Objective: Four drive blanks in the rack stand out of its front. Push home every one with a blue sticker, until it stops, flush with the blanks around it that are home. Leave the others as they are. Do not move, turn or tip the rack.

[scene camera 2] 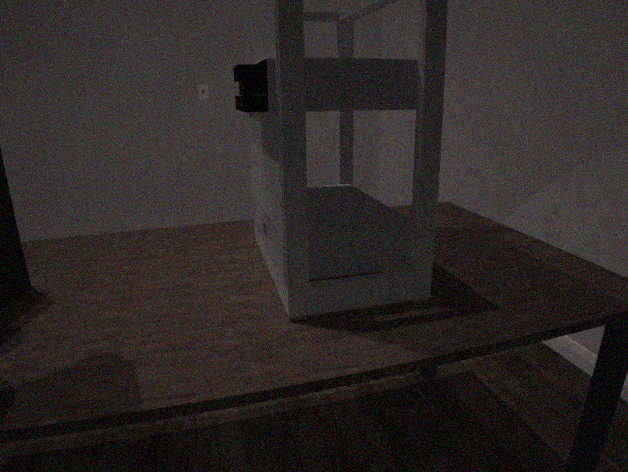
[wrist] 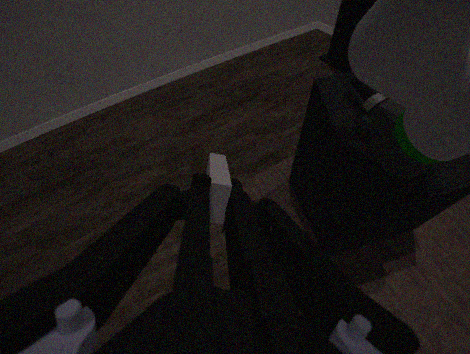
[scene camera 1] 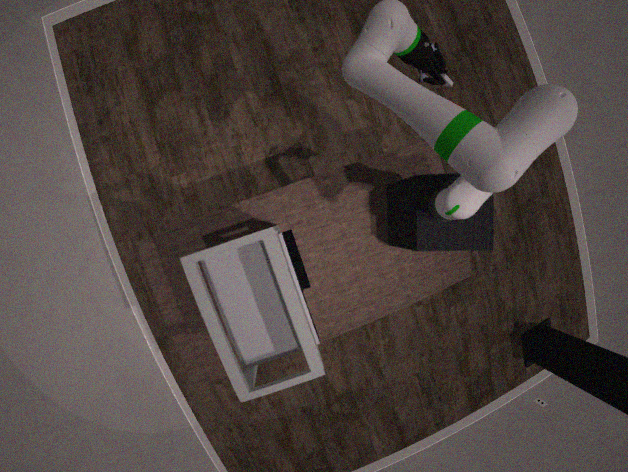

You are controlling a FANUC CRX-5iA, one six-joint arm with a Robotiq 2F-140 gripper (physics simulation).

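Note:
The grey rack [scene camera 1: 212, 314] [scene camera 2: 294, 203] stands upright on the table. In scene camera 1 it is at the lower left, seen from above. Black drive blanks [scene camera 1: 295, 259] [scene camera 2: 251, 88] stand out of its front near the top. In scene camera 2 they are seen from the side, and how many there are is hard to tell. Faint red and green specks show on their dark faces; no blue sticker can be made out. My gripper [scene camera 1: 446, 81] [wrist: 214, 168] is shut with its pale fingertips together and empty. It is at the upper right in scene camera 1, far from the rack.
The table [scene camera 1: 355, 289] [scene camera 2: 177, 314] lies under the rack. The dark block-shaped arm base [scene camera 1: 454, 236] [wrist: 345, 165] stands across the table from the rack's front. A black post [scene camera 1: 573, 350] enters at the lower right in scene camera 1.

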